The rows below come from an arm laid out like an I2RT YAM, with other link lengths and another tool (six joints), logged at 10 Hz.
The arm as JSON. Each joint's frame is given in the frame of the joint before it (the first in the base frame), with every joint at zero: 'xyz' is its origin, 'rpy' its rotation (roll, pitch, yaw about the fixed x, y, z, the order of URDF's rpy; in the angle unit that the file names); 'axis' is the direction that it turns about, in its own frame. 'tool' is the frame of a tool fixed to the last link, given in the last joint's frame.
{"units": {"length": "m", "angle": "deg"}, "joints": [
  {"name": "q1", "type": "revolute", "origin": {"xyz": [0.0, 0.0, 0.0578], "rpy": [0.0, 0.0, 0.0]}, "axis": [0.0, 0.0, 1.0]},
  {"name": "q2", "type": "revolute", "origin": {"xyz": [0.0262, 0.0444, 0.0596], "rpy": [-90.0, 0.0, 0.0]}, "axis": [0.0, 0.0, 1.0]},
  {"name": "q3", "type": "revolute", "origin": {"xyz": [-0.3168, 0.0, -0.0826], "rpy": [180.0, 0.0, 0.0]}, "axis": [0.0, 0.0, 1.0]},
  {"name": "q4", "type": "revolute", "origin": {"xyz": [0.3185, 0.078, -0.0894], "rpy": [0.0, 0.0, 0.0]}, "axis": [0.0, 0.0, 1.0]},
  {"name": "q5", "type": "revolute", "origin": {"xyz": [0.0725, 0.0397, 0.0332], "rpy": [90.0, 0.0, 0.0]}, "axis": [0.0, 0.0, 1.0]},
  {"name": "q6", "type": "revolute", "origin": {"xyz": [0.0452, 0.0, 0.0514], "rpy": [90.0, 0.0, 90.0]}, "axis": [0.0, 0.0, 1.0]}
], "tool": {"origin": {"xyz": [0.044, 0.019, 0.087], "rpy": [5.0, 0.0, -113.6]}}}
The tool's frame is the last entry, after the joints.
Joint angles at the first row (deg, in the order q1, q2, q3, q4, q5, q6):
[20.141 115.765 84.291 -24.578 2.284 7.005]
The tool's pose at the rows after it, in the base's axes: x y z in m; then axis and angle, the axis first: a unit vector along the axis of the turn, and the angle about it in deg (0 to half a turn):
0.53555, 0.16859, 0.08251, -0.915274, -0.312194, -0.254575, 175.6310
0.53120, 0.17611, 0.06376, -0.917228, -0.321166, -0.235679, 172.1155
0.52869, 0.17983, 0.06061, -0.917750, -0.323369, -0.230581, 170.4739
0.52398, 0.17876, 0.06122, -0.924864, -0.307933, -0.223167, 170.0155
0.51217, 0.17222, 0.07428, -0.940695, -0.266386, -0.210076, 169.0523
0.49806, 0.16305, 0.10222, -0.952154, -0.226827, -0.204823, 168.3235
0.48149, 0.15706, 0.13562, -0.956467, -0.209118, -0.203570, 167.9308
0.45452, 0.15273, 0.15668, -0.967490, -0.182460, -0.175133, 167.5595
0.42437, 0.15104, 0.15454, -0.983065, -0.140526, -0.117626, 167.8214
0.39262, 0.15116, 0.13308, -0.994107, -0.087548, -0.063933, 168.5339
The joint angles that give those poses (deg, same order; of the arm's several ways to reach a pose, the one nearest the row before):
[20.141 119.197 84.291 -24.053 1.213 7.049]
[20.142 120.902 84.269 -24.446 -2.481 7.049]
[20.185 121.098 84.269 -24.797 -4.120 7.267]
[20.163 120.858 84.313 -25.955 -4.120 9.169]
[19.704 118.956 84.423 -29.519 -4.142 13.803]
[19.049 115.219 84.400 -33.867 -4.120 17.912]
[18.895 110.804 84.400 -38.413 -4.120 19.879]
[19.202 107.569 84.401 -44.883 -4.164 23.223]
[19.857 107.175 84.051 -51.506 -4.120 28.403]
[20.731 107.263 80.293 -53.802 -4.120 34.960]

